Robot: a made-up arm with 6 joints.
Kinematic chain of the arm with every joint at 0, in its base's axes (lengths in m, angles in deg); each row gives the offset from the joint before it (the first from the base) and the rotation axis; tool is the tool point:
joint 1: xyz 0 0 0.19 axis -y
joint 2: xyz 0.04 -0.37 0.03 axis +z
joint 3: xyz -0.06 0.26 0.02 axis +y
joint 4: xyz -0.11 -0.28 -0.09 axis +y
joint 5: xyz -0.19 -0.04 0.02 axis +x
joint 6: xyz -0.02 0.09 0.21 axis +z
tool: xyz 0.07 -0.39 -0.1
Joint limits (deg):
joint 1: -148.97..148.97
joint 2: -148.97..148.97
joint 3: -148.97..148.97
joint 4: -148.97..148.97
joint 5: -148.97..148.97
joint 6: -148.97..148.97
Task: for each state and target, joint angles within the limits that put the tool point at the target. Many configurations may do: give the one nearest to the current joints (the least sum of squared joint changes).
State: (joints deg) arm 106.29 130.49 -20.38 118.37 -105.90 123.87
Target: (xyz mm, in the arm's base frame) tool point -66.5 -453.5 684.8
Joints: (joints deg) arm 119.13 148.97 -28.90 124.45 -126.50 111.05
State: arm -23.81 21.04 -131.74 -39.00 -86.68 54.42
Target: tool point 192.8 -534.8 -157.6
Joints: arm -23.30 -2.03 -137.34 -55.99 -52.29 1.85
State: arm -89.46 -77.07 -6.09 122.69 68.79 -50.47
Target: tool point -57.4 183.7 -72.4
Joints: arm -109.53 -127.30 -33.10 74.08 93.52 -45.03
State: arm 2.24 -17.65 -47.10 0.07 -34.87 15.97
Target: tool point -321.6 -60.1 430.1
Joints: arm -19.11 -52.52 -23.38 0.55 -54.28 -19.08
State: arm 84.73 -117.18 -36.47 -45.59 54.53 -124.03
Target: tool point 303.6 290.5 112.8
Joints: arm 75.05 -85.26 -45.28 -16.82 62.97 -148.97
